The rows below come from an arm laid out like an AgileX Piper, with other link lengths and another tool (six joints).
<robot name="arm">
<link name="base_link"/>
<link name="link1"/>
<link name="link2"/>
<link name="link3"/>
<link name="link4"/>
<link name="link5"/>
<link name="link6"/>
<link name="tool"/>
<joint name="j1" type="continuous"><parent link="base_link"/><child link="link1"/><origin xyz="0.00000 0.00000 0.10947"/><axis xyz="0 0 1"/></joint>
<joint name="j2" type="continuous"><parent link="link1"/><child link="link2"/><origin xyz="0.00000 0.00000 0.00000" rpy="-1.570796 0.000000 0.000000"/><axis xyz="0 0 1"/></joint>
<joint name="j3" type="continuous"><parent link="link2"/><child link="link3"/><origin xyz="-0.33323 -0.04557 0.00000"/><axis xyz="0 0 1"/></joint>
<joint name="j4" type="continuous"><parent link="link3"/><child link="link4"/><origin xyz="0.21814 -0.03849 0.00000" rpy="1.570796 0.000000 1.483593"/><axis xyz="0 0 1"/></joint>
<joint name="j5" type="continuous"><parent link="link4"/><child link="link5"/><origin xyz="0.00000 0.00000 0.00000" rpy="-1.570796 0.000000 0.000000"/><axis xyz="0 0 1"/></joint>
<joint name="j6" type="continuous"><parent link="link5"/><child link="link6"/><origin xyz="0.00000 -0.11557 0.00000" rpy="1.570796 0.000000 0.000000"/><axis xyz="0 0 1"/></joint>
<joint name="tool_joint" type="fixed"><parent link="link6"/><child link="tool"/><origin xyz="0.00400 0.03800 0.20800" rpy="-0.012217 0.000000 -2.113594"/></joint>
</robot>
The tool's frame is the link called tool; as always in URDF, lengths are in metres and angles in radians. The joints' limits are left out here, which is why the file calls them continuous.
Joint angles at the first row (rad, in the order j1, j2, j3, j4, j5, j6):
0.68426, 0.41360, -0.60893, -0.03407, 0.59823, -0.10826
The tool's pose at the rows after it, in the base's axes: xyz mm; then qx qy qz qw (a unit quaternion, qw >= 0):
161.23 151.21 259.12 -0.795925 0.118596 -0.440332 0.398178
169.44 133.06 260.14 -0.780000 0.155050 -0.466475 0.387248
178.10 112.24 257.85 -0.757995 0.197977 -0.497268 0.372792
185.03 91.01 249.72 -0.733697 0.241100 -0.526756 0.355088
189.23 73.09 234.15 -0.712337 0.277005 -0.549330 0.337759
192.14 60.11 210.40 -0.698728 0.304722 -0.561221 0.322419
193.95 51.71 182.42 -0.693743 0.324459 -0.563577 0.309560
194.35 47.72 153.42 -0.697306 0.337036 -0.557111 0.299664
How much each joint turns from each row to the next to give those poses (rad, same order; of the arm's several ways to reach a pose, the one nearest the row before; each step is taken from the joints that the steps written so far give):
-0.06346, -0.03705, 0.00696, -0.00893, 0.00505, 0.00840
-0.09024, -0.04394, 0.02374, -0.00198, -0.01131, 0.00699
-0.11380, -0.05359, 0.04566, 0.00619, -0.03089, 0.00284
-0.11929, -0.06031, 0.06499, 0.01070, -0.04038, 0.00107
-0.10190, -0.06369, 0.08160, 0.01156, -0.04311, 0.00023
-0.07551, -0.05822, 0.09352, 0.01072, -0.04166, 0.00023
-0.04869, -0.04796, 0.09094, 0.00769, -0.03193, -0.00036
-0.02328, -0.03385, 0.07818, 0.00457, -0.01733, -0.00043

